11 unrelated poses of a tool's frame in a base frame.
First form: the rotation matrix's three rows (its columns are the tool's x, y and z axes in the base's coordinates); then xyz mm. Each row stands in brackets.
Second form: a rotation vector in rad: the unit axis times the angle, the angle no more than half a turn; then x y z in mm. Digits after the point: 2 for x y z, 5 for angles.
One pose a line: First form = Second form
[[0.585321 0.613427 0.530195], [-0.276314 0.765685 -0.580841], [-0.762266 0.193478 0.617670]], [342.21 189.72 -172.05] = 0.47138 0.78680 -0.54164 342.21 189.72 -172.05
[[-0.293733 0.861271 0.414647], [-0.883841 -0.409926 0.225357], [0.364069 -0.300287 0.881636]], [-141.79 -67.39 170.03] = -0.57497 0.05533 -1.90888 -141.79 -67.39 170.03
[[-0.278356 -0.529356 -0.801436], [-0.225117 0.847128 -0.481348], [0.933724 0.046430 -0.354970]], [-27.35 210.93 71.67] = 0.56675 -1.86330 0.32671 -27.35 210.93 71.67
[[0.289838 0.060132 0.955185], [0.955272 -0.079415 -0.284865], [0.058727 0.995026 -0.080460]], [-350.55 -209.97 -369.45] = 1.43626 1.00598 1.00450 -350.55 -209.97 -369.45
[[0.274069 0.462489 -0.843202], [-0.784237 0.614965 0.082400], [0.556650 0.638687 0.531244]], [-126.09 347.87 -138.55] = 0.38665 -0.97298 -0.86655 -126.09 347.87 -138.55
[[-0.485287 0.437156 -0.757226], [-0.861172 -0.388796 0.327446], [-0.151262 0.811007 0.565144]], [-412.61 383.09 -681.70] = 0.73046 -0.91536 -1.96124 -412.61 383.09 -681.70
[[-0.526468 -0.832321 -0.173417], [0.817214 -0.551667 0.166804], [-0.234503 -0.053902 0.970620]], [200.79 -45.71 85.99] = -0.28595 0.07914 2.13717 200.79 -45.71 85.99
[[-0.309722 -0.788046 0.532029], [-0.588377 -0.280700 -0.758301], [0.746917 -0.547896 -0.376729]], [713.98 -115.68 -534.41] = 1.72530 -1.76206 1.63728 713.98 -115.68 -534.41
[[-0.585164 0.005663 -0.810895], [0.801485 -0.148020 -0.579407], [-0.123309 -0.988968 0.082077]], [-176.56 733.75 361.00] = -0.92243 -1.54860 1.79238 -176.56 733.75 361.00
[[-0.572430 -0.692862 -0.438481], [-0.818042 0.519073 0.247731], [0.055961 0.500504 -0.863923]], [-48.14 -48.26 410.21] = 1.26687 -2.47809 -0.62739 -48.14 -48.26 410.21
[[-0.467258 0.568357 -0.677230], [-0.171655 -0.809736 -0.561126], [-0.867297 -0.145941 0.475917]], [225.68 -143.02 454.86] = 1.28526 0.58838 -2.29079 225.68 -143.02 454.86
